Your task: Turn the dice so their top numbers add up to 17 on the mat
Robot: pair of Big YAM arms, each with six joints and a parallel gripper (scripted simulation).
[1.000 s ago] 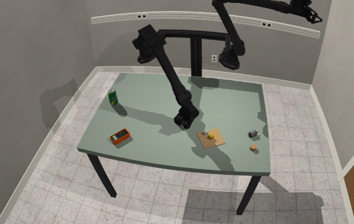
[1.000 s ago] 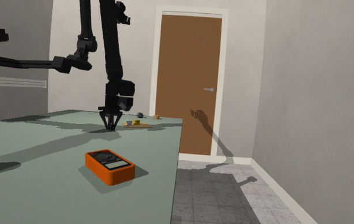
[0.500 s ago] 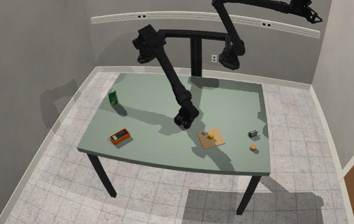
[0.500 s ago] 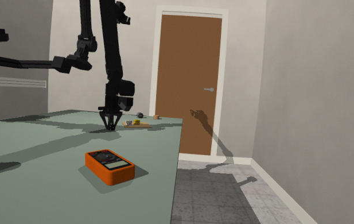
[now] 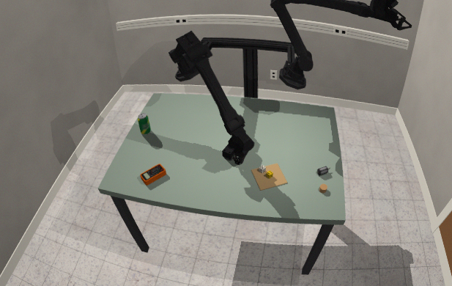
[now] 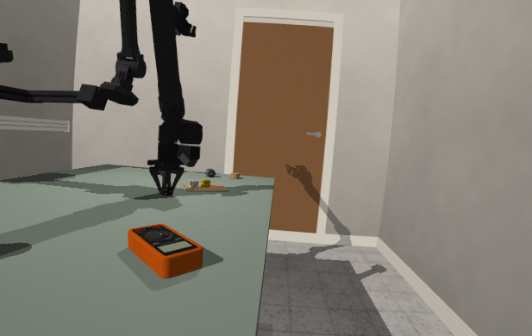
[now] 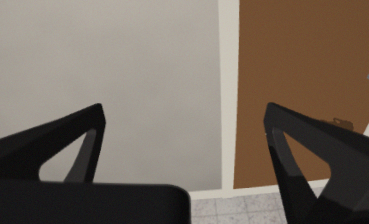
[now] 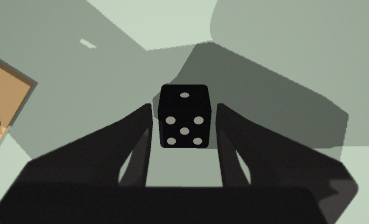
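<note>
My right hand is right at the black die. Round my right hand: yellow die 16 cm to the left, 8 cm ahead; then tan mat 16 cm to the left, 8 cm ahead, 1 cm below; then white die 12 cm to the left, 5 cm ahead.
</note>
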